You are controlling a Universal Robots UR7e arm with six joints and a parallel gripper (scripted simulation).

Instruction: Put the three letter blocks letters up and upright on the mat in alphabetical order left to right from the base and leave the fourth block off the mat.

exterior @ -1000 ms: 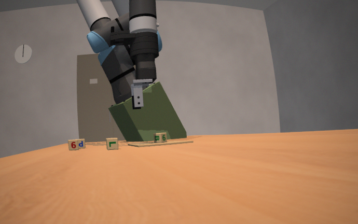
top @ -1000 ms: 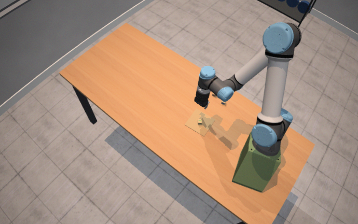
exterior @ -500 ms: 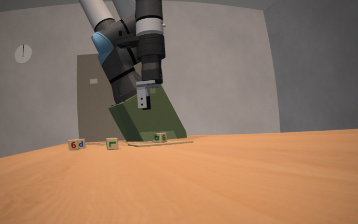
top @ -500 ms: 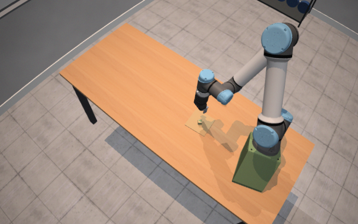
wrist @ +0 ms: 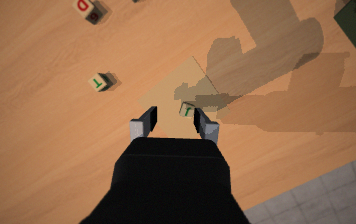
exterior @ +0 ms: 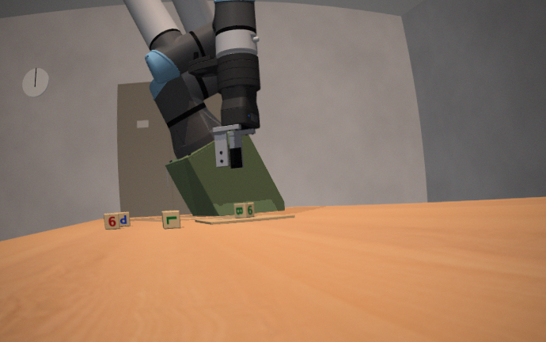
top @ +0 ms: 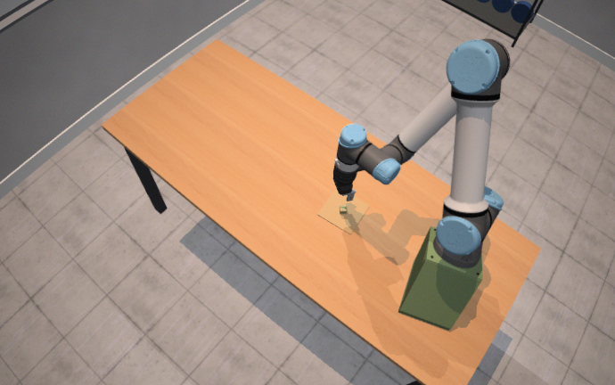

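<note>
Right now the thin tan mat is 11 cm below my hand, 1 cm to the left of it and 1 cm behind it. Round my hand: red D block: 21 cm to the right, 10 cm below, 6 cm ahead; then blue-marked block: 20 cm to the right, 10 cm below, 2 cm behind.
</note>
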